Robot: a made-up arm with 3 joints. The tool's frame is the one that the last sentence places.
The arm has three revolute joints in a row. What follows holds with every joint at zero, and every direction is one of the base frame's. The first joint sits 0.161 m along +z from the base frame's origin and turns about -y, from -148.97 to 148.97 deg. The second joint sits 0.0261 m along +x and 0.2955 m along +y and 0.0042 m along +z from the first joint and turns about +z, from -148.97 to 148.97 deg. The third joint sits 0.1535 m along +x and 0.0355 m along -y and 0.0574 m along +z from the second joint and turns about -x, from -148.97 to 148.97 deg. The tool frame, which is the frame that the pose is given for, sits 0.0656 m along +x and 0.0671 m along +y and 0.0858 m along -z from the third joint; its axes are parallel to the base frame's.
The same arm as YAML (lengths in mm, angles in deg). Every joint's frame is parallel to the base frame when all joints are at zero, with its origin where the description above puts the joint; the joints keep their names.
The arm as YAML. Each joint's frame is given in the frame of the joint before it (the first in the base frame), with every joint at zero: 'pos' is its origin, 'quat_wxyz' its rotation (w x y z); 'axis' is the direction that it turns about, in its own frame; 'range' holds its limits. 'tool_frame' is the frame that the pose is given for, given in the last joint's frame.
length_unit: mm
angle_unit: deg
joints:
  - joint: joint 1
    pos: [0.0, 0.0, 161.0]
    quat_wxyz: [1.0, 0.0, 0.0, 0.0]
    axis: "-y"
    range: [-148.97, 148.97]
  - joint: joint 2
    pos: [26.1, 295.5, 4.2]
    quat_wxyz: [1.0, 0.0, 0.0, 0.0]
    axis: "+z"
    range: [-148.97, 148.97]
  - joint: joint 3
    pos: [153.5, -35.5, 57.4]
    quat_wxyz: [1.0, 0.0, 0.0, 0.0]
    axis: "-x"
    range: [-148.97, 148.97]
tool_frame:
  pos: [65.6, 67.1, -85.8]
  quat_wxyz: [1.0, 0.0, 0.0, 0.0]

